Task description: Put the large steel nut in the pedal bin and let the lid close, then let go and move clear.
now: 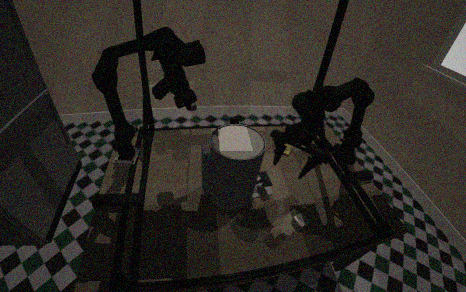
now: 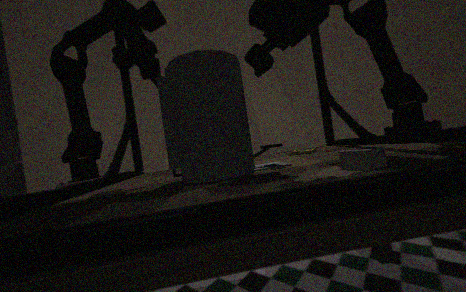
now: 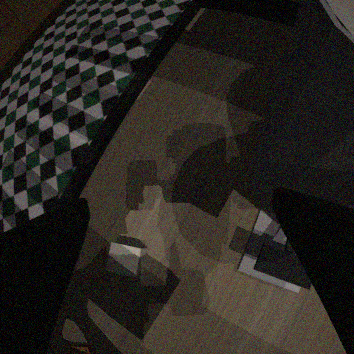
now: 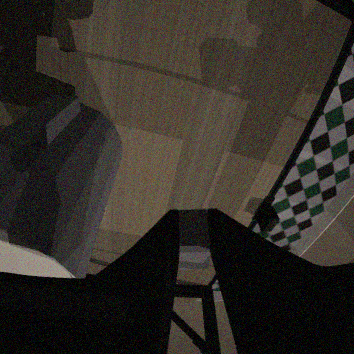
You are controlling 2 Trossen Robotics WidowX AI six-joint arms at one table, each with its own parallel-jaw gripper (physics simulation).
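Frame: origin at the left arm's base, x ahead, y left, z up, level; millimetres.
Where they show: left gripper, fingertip midpoint: (image 1: 286,171) (image 2: 272,61) (image 3: 182,202); right gripper, fingertip midpoint: (image 1: 188,108) (image 4: 192,217); left arm's base at its link origin: (image 1: 346,150) (image 2: 409,124); right arm's base at its link origin: (image 1: 126,154) (image 2: 85,179).
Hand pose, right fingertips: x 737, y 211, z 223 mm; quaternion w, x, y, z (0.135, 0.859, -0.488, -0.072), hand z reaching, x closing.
Things, the pixels of their top centre, and the offset from my right fingertips.
- dark round pedal bin at its top centre: (image 4: 4,269) (image 2: 203,67) (image 1: 238,140) 185 mm back, 106 mm left, 17 mm down
- large steel nut at its top centre: (image 4: 194,258) 11 mm back, 7 mm right, 15 mm up
- small white box at its top centre: (image 3: 122,259) (image 2: 360,149) (image 1: 301,219) 450 mm back, 206 mm left, 243 mm down
- small yellow piece at its top centre: (image 2: 302,150) (image 1: 283,147) 404 mm back, 201 mm right, 260 mm down
The dark round pedal bin (image 1: 232,176) (image 2: 208,116) (image 4: 89,168) stands mid-table with its pale lid (image 1: 237,142) down. Its pedal (image 2: 268,147) (image 3: 277,260) sticks out low on the side. My right gripper (image 1: 188,105) (image 4: 192,217) is shut on the large steel nut (image 4: 192,254). It hangs high, behind and to the left of the bin. My left gripper (image 1: 290,168) (image 3: 182,202) is open and empty. It is low over the table to the right of the bin, near the pedal.
A small white box (image 1: 299,218) (image 3: 126,254) (image 2: 356,159) lies on the table right of and in front of the bin. A small yellow piece (image 1: 287,150) lies behind my left gripper. Black frame posts (image 1: 146,116) (image 1: 327,58) stand at both sides. The light is dim.
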